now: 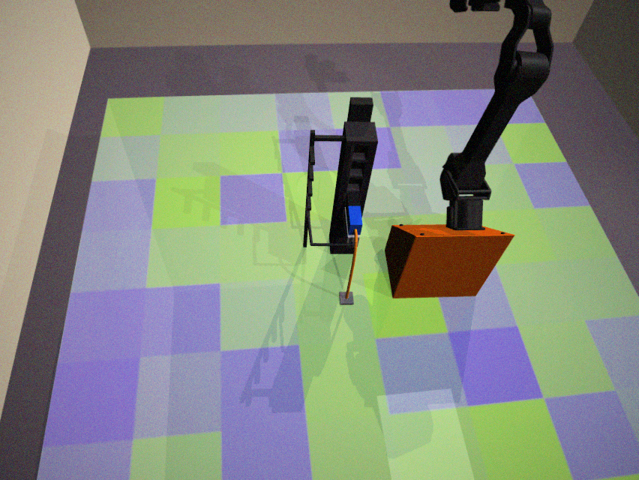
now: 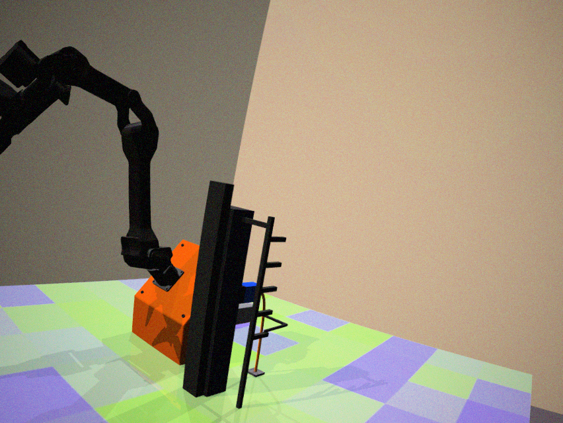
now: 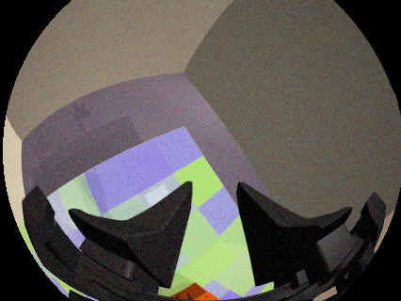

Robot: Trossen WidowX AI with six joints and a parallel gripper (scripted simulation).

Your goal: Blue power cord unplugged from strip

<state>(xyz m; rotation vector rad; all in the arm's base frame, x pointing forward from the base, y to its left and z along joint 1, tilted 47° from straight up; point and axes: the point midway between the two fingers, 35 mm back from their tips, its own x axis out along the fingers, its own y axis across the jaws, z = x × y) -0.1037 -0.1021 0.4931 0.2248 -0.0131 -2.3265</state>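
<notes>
The blue plug lies 37 cm ahead of my gripper tip, 44 cm to the left of it and 19 cm below it.
</notes>
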